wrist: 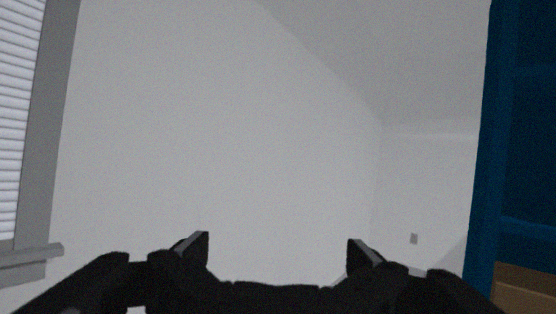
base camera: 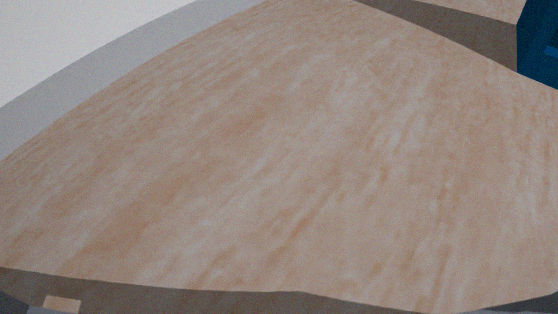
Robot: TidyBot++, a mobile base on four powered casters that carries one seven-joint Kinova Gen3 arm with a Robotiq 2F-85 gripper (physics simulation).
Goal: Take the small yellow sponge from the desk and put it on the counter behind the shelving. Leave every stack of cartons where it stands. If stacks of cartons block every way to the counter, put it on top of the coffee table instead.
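Places are measured from the arm's base along level axes (x ahead, y left, z up), in metres.
Pixels of known places: gripper, fingertip midpoint: [wrist: 277,250].
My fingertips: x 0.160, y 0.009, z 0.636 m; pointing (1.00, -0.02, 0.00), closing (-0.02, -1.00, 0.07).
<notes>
Behind a point stands the place of what it marks.
My gripper [wrist: 277,250] {x 0.160, y 0.009, z 0.636 m} is open and empty in the wrist view, its two dark fingertips wide apart in front of a pale wall. Blue shelving [base camera: 537,50] {x 0.698, y -0.641, z -0.320 m} [wrist: 482,150] {x 0.910, y -0.769, z 0.822 m} stands at the upper right of the base camera view and along the right side of the wrist view. The yellow sponge, the desk, the counter, the coffee table and stacks of cartons cannot be made out in either view.
The wood-patterned floor [base camera: 300,150] {x 0.439, y -0.023, z -0.397 m} spreads ahead of the base, bounded by a grey baseboard [base camera: 110,60] {x 0.694, y 0.396, z -0.344 m} and white wall at the left. In the wrist view are a window with blinds [wrist: 15,110] {x 0.487, y 0.556, z 0.726 m} at the left and a brown surface [wrist: 525,295] {x 0.657, y -0.732, z 0.395 m} at the lower right.
</notes>
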